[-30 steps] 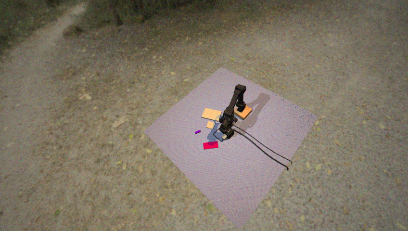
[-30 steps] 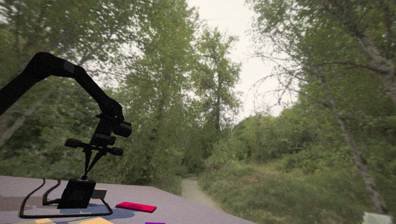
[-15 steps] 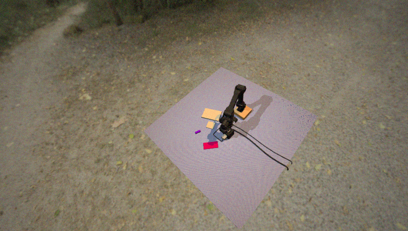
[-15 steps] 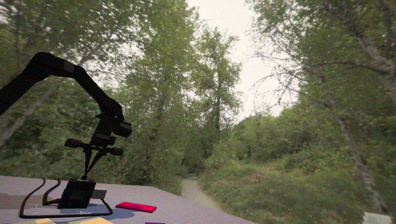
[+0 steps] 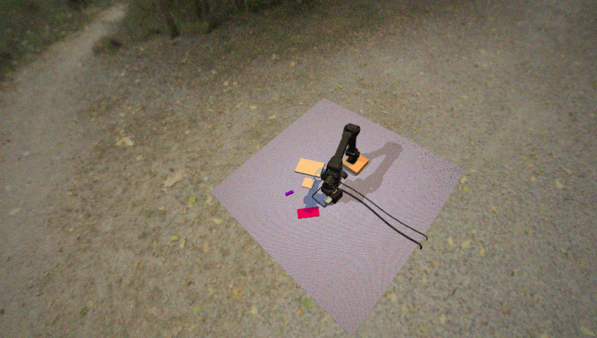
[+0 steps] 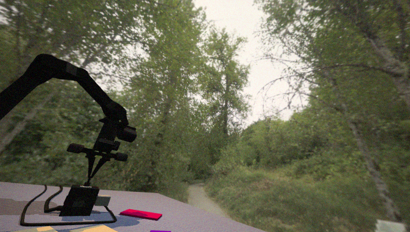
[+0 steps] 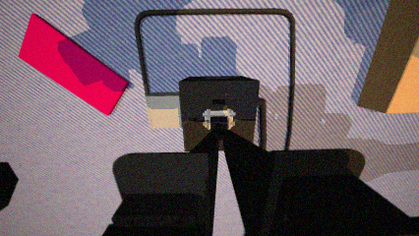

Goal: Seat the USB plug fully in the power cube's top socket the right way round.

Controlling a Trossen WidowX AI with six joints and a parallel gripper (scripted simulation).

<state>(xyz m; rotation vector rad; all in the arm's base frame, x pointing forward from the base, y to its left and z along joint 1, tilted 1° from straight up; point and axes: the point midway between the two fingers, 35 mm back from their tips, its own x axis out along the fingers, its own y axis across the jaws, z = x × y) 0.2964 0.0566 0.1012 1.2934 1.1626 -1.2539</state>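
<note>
Right now my gripper tip is 2 cm above the USB plug. From my gripper tip the other things lie so: purple piece: 27 cm to the right, 16 cm ahead, 10 cm below; magenta flat block: 19 cm ahead, 10 cm below, 7 cm to the right.
</note>
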